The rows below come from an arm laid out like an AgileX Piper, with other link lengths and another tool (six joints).
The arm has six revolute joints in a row. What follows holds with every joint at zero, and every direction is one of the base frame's. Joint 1 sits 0.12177 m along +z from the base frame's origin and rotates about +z. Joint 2 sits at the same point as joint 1 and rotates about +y. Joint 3 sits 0.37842 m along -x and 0.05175 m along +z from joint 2 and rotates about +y. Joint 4 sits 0.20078 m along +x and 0.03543 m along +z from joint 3 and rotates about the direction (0.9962, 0, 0.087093). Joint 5 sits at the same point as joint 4 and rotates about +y. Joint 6 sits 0.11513 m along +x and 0.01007 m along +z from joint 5 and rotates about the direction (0.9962, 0, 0.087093). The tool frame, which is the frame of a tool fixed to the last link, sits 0.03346 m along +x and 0.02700 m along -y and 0.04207 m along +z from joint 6; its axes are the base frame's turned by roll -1.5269, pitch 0.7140 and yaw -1.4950 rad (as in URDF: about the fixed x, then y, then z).
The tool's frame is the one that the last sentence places.
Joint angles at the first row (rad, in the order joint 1, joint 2, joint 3, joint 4, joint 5, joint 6):
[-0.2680, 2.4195, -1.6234, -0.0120, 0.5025, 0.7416]
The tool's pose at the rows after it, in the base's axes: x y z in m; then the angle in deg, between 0 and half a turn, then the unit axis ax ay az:
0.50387, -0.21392, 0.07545, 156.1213, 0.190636, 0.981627, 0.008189
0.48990, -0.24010, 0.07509, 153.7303, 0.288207, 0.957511, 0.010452
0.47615, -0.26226, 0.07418, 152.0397, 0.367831, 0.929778, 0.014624
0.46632, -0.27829, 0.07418, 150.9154, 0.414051, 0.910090, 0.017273
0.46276, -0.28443, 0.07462, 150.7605, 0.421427, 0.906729, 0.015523
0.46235, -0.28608, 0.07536, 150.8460, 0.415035, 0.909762, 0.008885
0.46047, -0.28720, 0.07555, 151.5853, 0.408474, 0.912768, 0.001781
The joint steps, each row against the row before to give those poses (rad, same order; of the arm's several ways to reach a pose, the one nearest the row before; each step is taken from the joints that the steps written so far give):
[-0.0449, -0.0009, 0.0000, -0.0035, -0.0460, 0.2099]
[-0.0513, 0.0000, 0.0000, -0.0286, -0.0332, 0.1744]
[-0.0479, 0.0000, 0.0000, -0.0150, -0.0222, 0.1340]
[-0.0361, -0.0009, 0.0000, -0.0014, -0.0149, 0.0661]
[-0.0130, -0.0007, 0.0000, -0.0023, -0.0016, 0.0054]
[0.0000, 0.0000, 0.0000, -0.0252, 0.0011, 0.0070]
[0.0000, 0.0000, 0.0000, -0.0250, 0.0125, 0.0057]

